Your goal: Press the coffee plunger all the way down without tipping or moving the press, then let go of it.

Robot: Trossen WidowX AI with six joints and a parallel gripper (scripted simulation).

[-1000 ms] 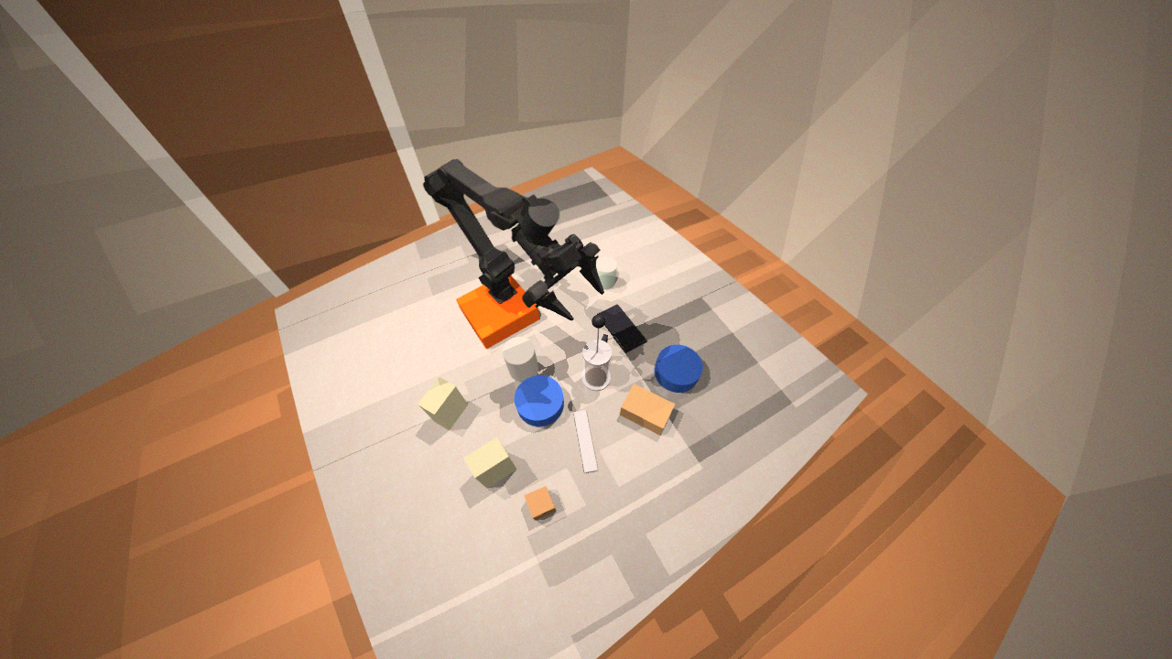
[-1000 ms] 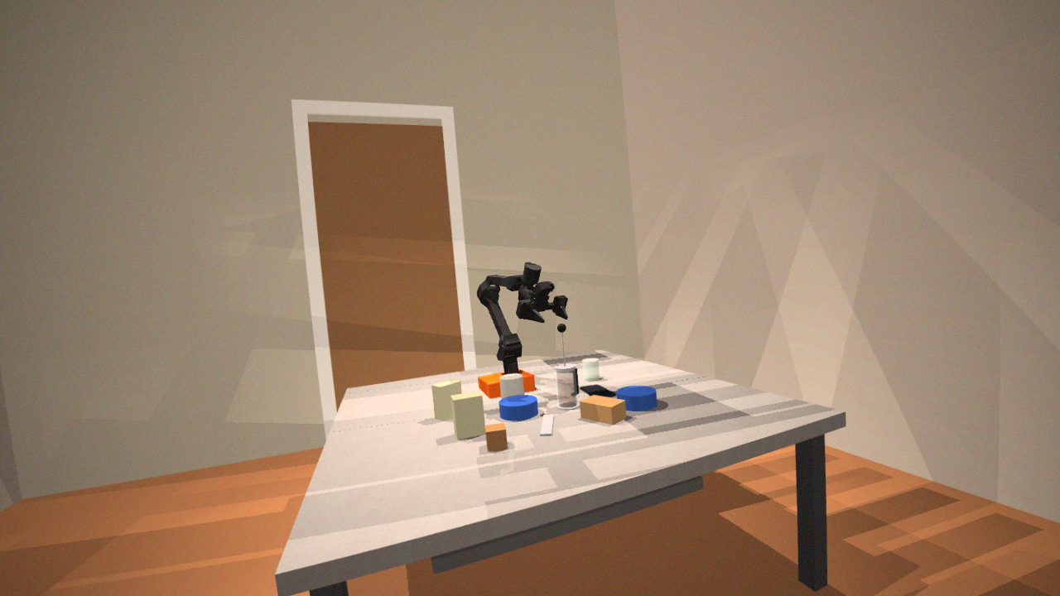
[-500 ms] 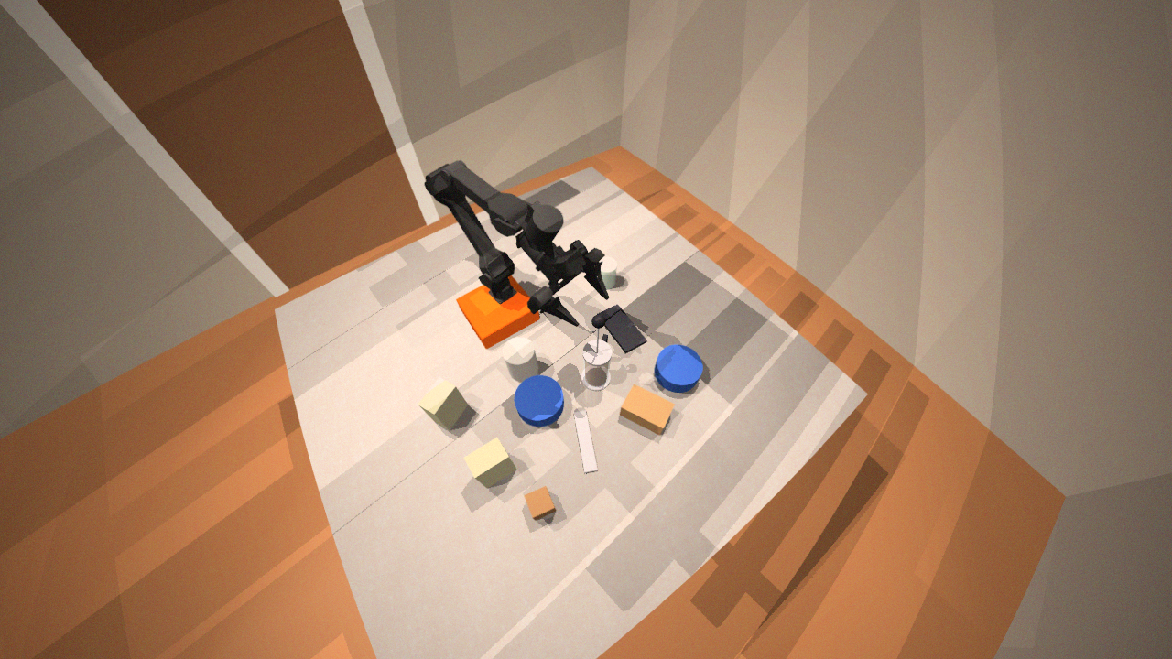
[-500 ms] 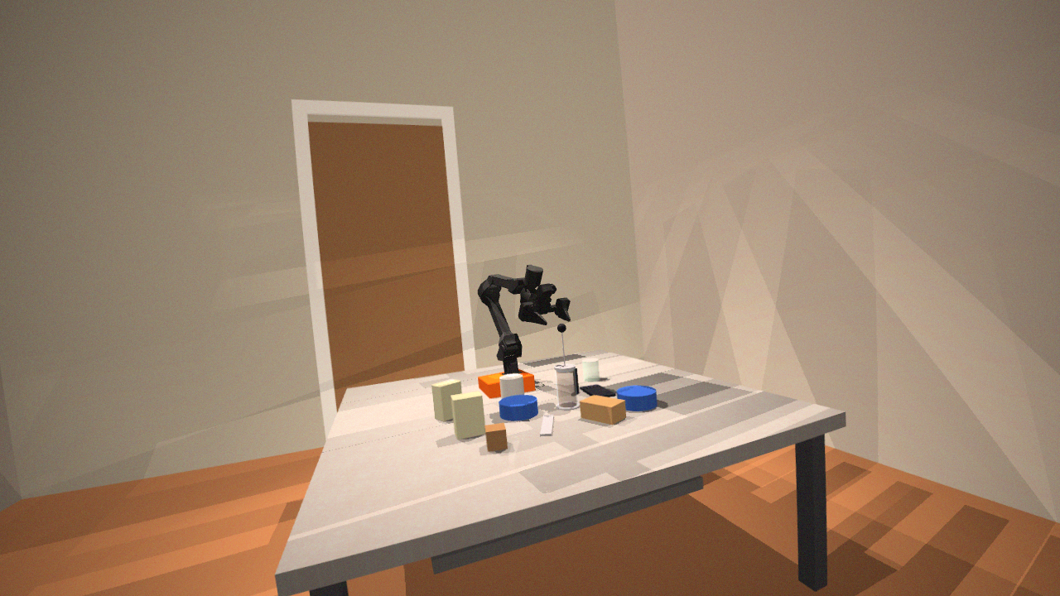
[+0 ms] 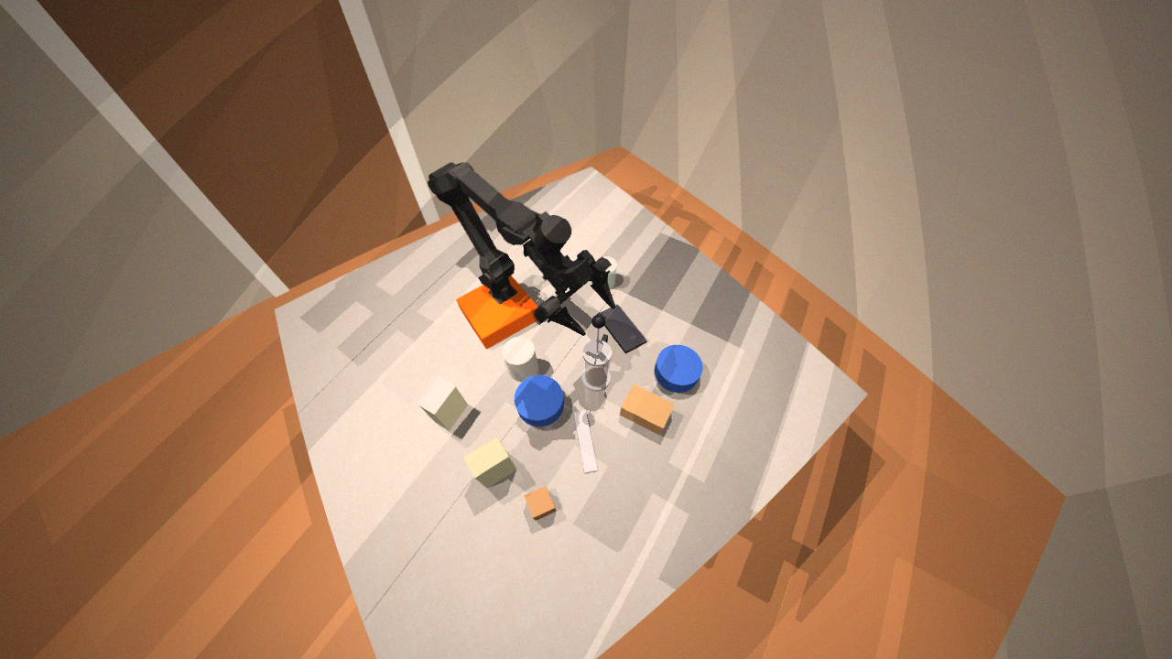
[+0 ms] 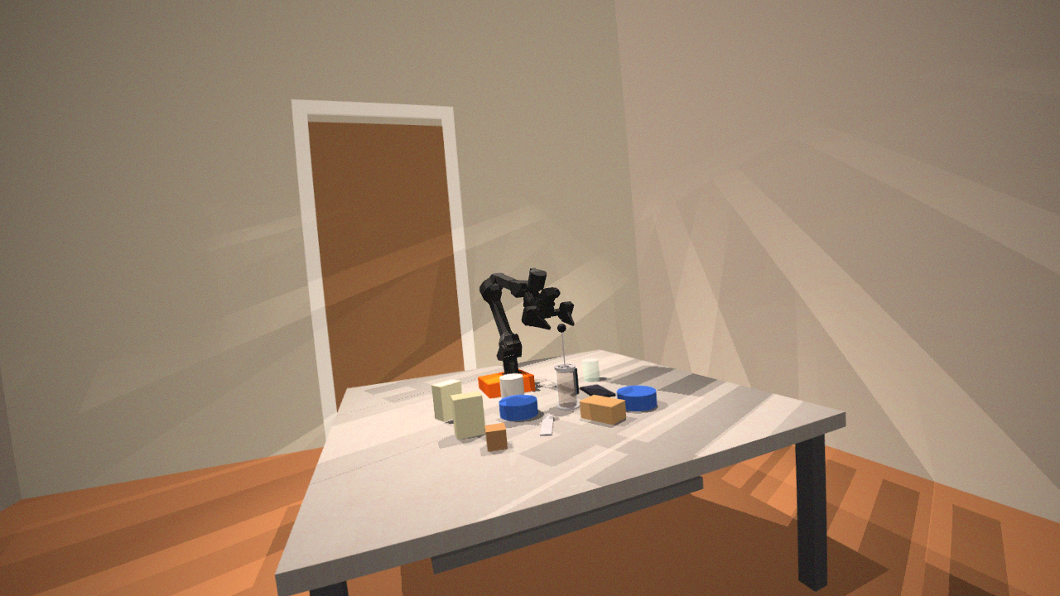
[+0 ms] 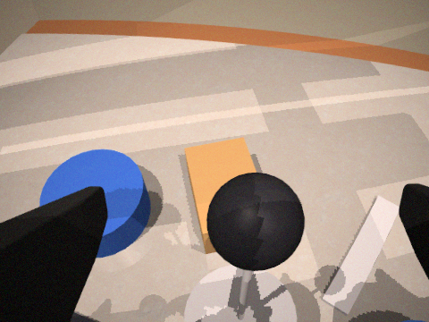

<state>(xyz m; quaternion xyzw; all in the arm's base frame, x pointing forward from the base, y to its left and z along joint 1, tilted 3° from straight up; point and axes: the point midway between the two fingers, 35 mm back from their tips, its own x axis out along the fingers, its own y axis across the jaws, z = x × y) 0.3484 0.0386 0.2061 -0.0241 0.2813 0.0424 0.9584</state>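
My gripper tip is 10 mm past the coffee press, 10 mm to the right of it and 130 mm above it. Also, from my gripper tip: white cylinder (150 mm behind, 130 mm to the right, 210 mm below); then white strip (100 mm ahead, 130 mm to the right, 260 mm below); then orange block (150 mm ahead, 20 mm to the left, 230 mm below).
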